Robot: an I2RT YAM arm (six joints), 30 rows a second.
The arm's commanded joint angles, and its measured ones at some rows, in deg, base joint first. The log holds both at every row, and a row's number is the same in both.
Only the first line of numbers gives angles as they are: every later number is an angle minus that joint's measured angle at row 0.
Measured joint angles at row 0: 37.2, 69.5, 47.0, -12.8, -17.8, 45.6
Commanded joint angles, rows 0 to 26: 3.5, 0.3, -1.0, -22.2, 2.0, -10.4; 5.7, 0.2, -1.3, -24.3, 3.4, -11.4; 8.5, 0.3, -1.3, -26.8, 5.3, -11.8; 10.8, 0.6, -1.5, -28.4, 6.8, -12.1; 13.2, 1.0, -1.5, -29.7, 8.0, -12.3; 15.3, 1.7, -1.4, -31.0, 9.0, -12.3; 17.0, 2.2, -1.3, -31.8, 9.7, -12.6; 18.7, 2.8, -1.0, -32.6, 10.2, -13.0; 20.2, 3.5, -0.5, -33.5, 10.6, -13.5; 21.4, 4.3, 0.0, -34.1, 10.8, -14.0; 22.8, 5.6, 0.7, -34.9, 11.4, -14.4; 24.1, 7.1, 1.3, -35.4, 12.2, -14.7; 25.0, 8.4, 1.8, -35.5, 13.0, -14.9; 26.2, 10.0, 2.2, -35.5, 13.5, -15.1; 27.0, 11.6, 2.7, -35.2, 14.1, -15.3; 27.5, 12.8, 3.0, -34.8, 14.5, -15.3; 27.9, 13.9, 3.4, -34.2, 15.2, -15.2; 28.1, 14.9, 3.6, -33.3, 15.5, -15.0; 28.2, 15.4, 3.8, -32.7, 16.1, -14.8; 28.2, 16.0, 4.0, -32.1, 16.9, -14.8; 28.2, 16.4, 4.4, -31.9, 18.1, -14.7; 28.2, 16.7, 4.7, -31.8, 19.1, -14.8; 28.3, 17.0, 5.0, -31.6, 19.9, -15.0; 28.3, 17.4, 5.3, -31.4, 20.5, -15.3; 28.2, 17.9, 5.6, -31.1, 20.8, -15.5; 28.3, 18.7, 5.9, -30.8, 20.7, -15.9; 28.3, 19.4, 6.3, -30.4, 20.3, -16.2
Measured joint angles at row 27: 28.0, 17.6, 4.8, -31.6, 18.0, -14.7
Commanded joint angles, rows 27 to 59: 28.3, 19.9, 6.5, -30.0, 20.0, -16.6; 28.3, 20.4, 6.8, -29.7, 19.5, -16.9; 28.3, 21.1, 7.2, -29.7, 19.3, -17.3; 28.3, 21.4, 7.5, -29.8, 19.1, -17.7; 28.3, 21.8, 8.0, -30.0, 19.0, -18.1; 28.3, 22.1, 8.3, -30.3, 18.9, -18.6; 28.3, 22.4, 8.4, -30.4, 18.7, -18.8; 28.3, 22.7, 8.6, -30.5, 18.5, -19.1; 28.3, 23.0, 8.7, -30.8, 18.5, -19.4; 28.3, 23.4, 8.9, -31.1, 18.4, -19.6; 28.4, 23.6, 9.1, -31.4, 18.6, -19.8; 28.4, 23.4, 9.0, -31.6, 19.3, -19.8; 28.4, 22.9, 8.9, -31.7, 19.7, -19.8; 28.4, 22.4, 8.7, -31.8, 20.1, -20.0; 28.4, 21.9, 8.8, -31.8, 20.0, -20.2; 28.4, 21.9, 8.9, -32.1, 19.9, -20.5; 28.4, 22.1, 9.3, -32.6, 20.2, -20.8; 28.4, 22.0, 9.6, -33.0, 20.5, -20.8; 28.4, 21.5, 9.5, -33.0, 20.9, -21.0; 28.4, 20.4, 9.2, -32.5, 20.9, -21.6; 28.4, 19.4, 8.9, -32.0, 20.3, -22.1; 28.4, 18.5, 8.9, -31.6, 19.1, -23.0; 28.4, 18.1, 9.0, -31.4, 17.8, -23.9; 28.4, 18.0, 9.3, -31.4, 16.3, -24.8; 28.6, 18.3, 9.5, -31.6, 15.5, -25.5; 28.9, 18.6, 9.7, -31.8, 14.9, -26.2; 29.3, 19.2, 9.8, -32.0, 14.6, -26.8; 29.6, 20.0, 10.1, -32.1, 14.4, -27.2; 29.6, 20.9, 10.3, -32.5, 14.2, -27.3; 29.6, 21.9, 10.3, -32.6, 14.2, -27.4; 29.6, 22.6, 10.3, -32.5, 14.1, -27.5; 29.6, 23.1, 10.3, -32.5, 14.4, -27.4; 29.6, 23.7, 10.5, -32.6, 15.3, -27.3
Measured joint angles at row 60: 29.4, 21.9, 9.7, -31.2, 15.2, -26.0
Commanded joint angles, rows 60 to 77: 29.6, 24.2, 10.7, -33.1, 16.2, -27.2; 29.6, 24.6, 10.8, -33.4, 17.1, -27.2; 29.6, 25.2, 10.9, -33.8, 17.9, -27.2; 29.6, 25.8, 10.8, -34.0, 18.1, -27.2; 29.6, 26.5, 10.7, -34.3, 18.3, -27.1; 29.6, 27.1, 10.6, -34.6, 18.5, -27.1; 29.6, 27.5, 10.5, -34.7, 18.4, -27.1; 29.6, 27.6, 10.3, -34.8, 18.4, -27.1; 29.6, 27.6, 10.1, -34.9, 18.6, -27.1; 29.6, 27.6, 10.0, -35.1, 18.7, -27.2; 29.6, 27.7, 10.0, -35.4, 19.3, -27.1; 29.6, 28.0, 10.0, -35.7, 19.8, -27.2; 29.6, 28.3, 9.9, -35.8, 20.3, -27.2; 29.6, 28.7, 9.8, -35.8, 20.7, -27.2; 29.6, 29.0, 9.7, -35.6, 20.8, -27.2; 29.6, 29.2, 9.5, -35.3, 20.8, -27.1; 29.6, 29.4, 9.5, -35.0, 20.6, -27.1; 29.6, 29.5, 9.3, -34.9, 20.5, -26.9
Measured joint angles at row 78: 29.4, 27.9, 10.0, -33.8, 18.9, -26.8
